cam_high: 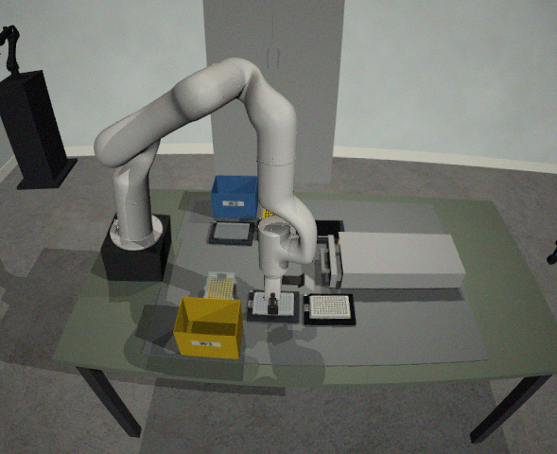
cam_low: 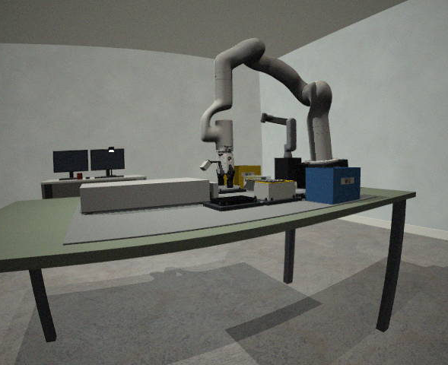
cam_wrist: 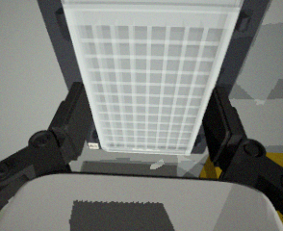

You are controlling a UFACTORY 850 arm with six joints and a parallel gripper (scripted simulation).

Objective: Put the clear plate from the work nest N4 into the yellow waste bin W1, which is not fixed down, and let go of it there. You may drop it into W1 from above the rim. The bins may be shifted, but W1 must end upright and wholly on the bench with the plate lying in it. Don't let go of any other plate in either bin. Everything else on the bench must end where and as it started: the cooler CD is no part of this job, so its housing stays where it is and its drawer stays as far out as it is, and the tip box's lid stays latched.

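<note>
Right now my hand is 3 cm above the dark nest N4. The rest, counted from my hand: drawer (32 cm ahead, 17 cm to the left, 1 cm below); then white plate (18 cm ahead, 1 cm to the right, 1 cm below); then N4 label (7 cm behind, 2 cm below).
</note>
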